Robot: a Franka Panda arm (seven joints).
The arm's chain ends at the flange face. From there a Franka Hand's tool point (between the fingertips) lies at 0.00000 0.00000 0.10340 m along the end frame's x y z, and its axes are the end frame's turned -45 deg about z.
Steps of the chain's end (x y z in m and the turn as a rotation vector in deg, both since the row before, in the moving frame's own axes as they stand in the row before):
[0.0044, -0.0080, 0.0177, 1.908, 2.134, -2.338]
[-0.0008, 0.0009, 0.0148, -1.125, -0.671, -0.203]
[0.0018, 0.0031, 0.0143, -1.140, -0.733, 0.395]
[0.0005, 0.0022, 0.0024, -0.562, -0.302, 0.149]
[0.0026, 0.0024, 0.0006, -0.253, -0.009, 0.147]
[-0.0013, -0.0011, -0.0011, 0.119, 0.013, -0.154]
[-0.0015, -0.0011, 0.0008, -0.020, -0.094, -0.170]
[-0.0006, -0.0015, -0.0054, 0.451, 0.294, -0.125]
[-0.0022, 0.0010, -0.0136, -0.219, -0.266, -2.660]
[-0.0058, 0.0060, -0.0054, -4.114, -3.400, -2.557]
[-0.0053, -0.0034, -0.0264, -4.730, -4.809, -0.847]
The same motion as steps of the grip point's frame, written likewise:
[0.0139, -0.0024, 0.0176, -0.160, 2.858, -2.338]
[-0.0035, 0.0007, 0.0148, -0.321, -1.270, -0.203]
[-0.0033, 0.0040, 0.0143, -0.288, -1.324, 0.395]
[-0.0023, 0.0022, 0.0024, -0.184, -0.611, 0.149]
[-0.0002, 0.0038, 0.0006, -0.173, -0.185, 0.147]
[0.0000, -0.0018, -0.0011, 0.075, 0.093, -0.154]
[-0.0004, -0.0019, 0.0008, 0.052, -0.081, -0.170]
[0.0016, -0.0017, -0.0054, 0.111, 0.527, -0.125]
[-0.0029, -0.0009, -0.0136, 0.033, -0.343, -2.660]
[-0.0179, 0.0013, -0.0058, -0.505, -5.313, -2.557]
[-0.0135, -0.0062, -0.0271, 0.056, -6.745, -0.847]

